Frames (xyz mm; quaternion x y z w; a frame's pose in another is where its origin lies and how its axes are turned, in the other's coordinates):
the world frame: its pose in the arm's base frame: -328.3 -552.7 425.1 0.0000 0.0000 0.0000 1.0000
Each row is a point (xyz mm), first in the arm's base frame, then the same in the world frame.
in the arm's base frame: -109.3 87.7 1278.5
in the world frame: 219.0 640.4 853.4
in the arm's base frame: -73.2 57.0 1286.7
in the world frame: 255.1 609.7 861.6
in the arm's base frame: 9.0 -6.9 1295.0
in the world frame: 337.3 545.8 869.9
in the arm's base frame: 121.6 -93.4 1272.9
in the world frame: 449.9 459.3 847.8
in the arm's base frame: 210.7 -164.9 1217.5
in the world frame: 539.0 387.8 792.4
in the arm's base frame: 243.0 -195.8 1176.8
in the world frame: 571.3 356.9 751.7
